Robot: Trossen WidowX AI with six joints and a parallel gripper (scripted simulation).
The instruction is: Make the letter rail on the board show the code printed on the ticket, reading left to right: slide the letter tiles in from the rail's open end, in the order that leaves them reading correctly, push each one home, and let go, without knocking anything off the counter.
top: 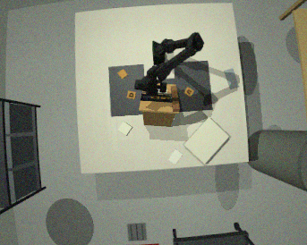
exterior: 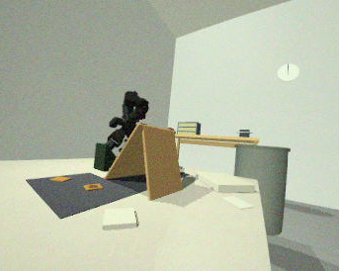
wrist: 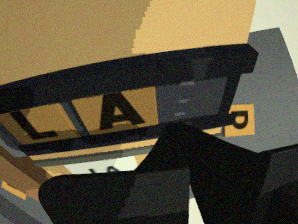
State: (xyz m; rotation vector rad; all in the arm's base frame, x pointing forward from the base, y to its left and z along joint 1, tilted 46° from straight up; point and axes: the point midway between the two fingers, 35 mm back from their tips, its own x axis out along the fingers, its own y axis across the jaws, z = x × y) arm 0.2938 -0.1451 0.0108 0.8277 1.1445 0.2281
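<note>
Right now my gripper tip is 30 mm past the white ticket, 80 mm to the right of it and 100 mm above it. The rest, counted from my gripper tip: dark mat: 110 mm behind, 90 mm to the left, 200 mm below; then white card: 200 mm ahead, 220 mm to the right, 190 mm below; then white box: 360 mm ahead, 370 mm to the left, 180 mm below.
</note>
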